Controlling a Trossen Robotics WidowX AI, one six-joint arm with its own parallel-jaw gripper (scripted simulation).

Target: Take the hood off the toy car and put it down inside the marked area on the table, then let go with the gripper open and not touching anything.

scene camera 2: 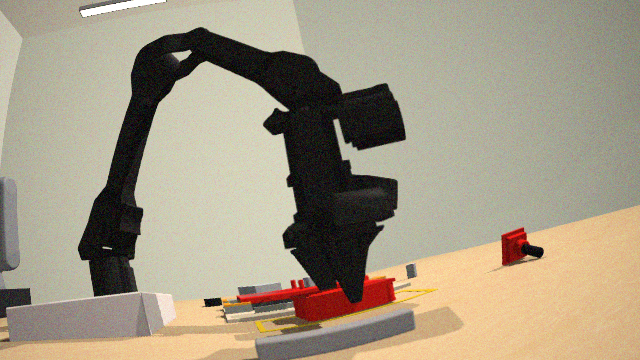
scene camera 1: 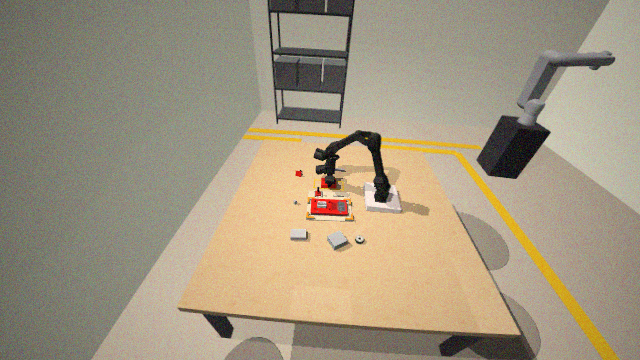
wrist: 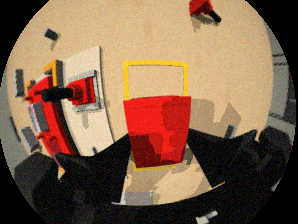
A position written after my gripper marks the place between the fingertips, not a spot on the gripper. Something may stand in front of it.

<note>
My gripper [scene camera 2: 343, 301] carries a red hood [scene camera 2: 317, 305]. I also see a toy car [scene camera 2: 275, 297].
The red hood also shows in the wrist view [wrist: 158, 126]. The toy car is seen too in the wrist view [wrist: 57, 138]. My gripper shows as well in the wrist view [wrist: 158, 133].
</note>
